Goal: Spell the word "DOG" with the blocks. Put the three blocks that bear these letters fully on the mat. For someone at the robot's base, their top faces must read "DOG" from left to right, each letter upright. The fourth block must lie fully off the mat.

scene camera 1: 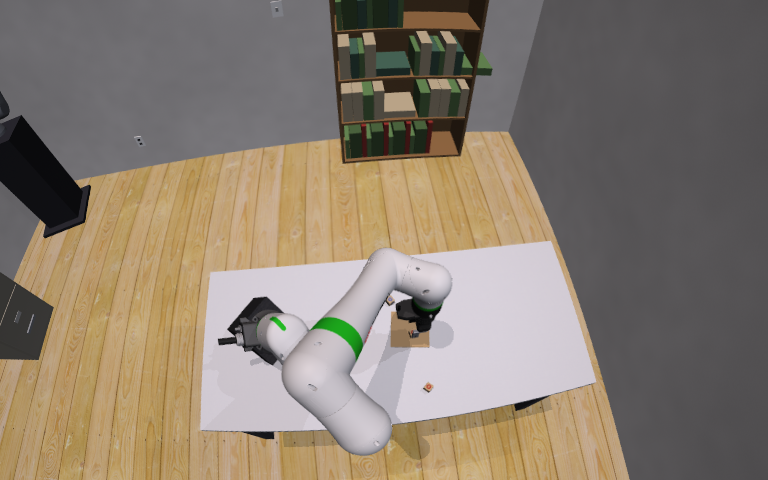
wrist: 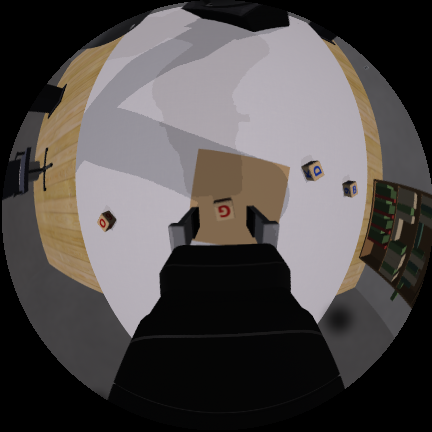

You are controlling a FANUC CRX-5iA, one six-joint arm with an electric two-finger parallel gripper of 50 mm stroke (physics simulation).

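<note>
The G block (wrist: pixel 223 209) lies on the brown mat (wrist: pixel 262 180) (scene camera 1: pixel 398 340), its red letter upside down in the wrist view, so upright from the base. It is in the mat's outer half. My gripper (wrist: pixel 222 215) (scene camera 1: pixel 416 332) is open above it, one finger to each side, with nothing held. The D block (wrist: pixel 313 171) (scene camera 1: pixel 390 300) is off the mat, on the base viewer's left, turned obliquely. Beyond it is the B block (wrist: pixel 350 189), off the mat; I cannot make it out in the scene view. The O block (wrist: pixel 106 221) (scene camera 1: pixel 428 387) is off the mat on the other side, also turned.
The white table (scene camera 1: pixel 509 316) (wrist: pixel 300 110) carries the blocks and mat. The robot's black base stands at the top of the wrist view. The arm hangs over the table in the scene view and hides part of it. A bookshelf (scene camera 1: pixel 403 120) stands behind the table.
</note>
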